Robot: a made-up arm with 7 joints. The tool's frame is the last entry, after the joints.
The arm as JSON. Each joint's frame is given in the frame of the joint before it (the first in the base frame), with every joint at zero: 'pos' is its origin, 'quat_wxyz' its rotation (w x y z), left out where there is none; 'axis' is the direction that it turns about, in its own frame. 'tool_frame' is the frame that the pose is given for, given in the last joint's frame.
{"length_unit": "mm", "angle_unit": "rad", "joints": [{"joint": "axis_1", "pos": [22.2, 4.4, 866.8], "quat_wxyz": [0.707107, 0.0, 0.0, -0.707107], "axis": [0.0, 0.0, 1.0]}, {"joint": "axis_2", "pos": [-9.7, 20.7, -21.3], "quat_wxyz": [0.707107, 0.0, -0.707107, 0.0], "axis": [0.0, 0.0, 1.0]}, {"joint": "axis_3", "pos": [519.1, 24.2, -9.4], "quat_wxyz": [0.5, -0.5, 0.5, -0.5], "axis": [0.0, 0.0, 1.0]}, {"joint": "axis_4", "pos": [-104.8, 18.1, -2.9], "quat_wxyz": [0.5, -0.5, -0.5, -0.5], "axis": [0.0, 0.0, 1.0]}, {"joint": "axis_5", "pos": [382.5, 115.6, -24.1], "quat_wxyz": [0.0, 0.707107, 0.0, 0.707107], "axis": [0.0, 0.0, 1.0]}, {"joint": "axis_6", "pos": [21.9, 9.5, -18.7], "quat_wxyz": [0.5, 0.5, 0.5, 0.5], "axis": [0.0, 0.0, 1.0]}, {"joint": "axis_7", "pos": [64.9, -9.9, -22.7], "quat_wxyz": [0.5, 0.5, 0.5, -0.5], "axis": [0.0, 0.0, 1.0]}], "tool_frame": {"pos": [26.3, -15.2, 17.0], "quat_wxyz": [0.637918, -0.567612, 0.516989, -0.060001]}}
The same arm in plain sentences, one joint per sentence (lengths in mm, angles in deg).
The arm has seven revolute joints in a row. What follows holds with every joint at zero, and every direction is one of the base frame's. Joint 1 sits 22.2 mm along +x and 4.4 mm along +y and 866.8 mm along +z from the base frame's origin and rotates about +z. Joint 2 sits 20.7 mm along +x and 9.7 mm along +y and 21.3 mm along -z from joint 1 and rotates about +y. Joint 3 sits 24.2 mm along +x and 9.4 mm along -y and 519.1 mm along +z from joint 2 and rotates about +z. Joint 4 sits 104.8 mm along +x and 18.1 mm along -y and 2.9 mm along -z from joint 3 and rotates about -y. Joint 5 sits 115.6 mm along -x and 24.1 mm along +y and 382.5 mm along +z from joint 4 and rotates about +z. Joint 6 sits 9.5 mm along +x and 21.9 mm along -y and 18.7 mm along -z from joint 5 and rotates about -y. Joint 7 sits 64.9 mm along +x and 22.7 mm along +y and 9.9 mm along -z from joint 6 and rotates about -z. The tool frame, which is the frame that the pose is given for, sits 15.2 mm along -x and 26.3 mm along +y and 17 mm along -z from joint 7; its axes are the base frame's turned by roll 77.18, pitch -36.26 and yaw 145.37 deg (as in URDF: about the fixed x, then y, then z).
